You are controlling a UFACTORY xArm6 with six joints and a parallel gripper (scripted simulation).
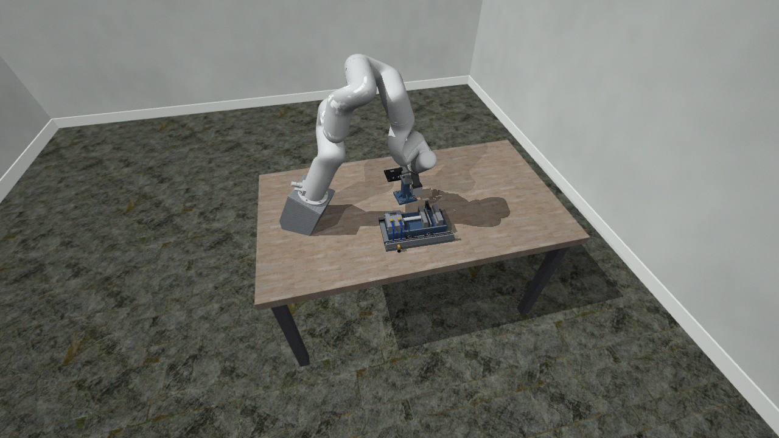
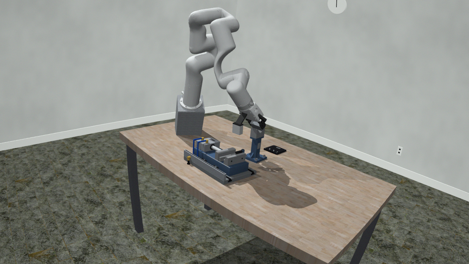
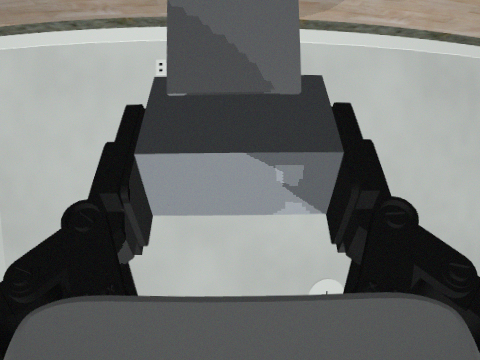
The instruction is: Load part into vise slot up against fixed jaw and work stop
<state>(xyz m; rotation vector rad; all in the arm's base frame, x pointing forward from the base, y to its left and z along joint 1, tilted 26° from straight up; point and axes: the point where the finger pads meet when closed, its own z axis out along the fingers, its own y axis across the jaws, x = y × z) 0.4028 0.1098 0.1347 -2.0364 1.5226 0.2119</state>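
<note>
The blue v-block stand lies 120 mm below my hand and 10 mm to the left of it. Round my hand: cylinder rod 210 mm to the right, 100 mm below, 30 mm behind; dark work stop rod 170 mm to the right, 90 mm below, 60 mm ahead; grey block 10 mm to the left.
</note>
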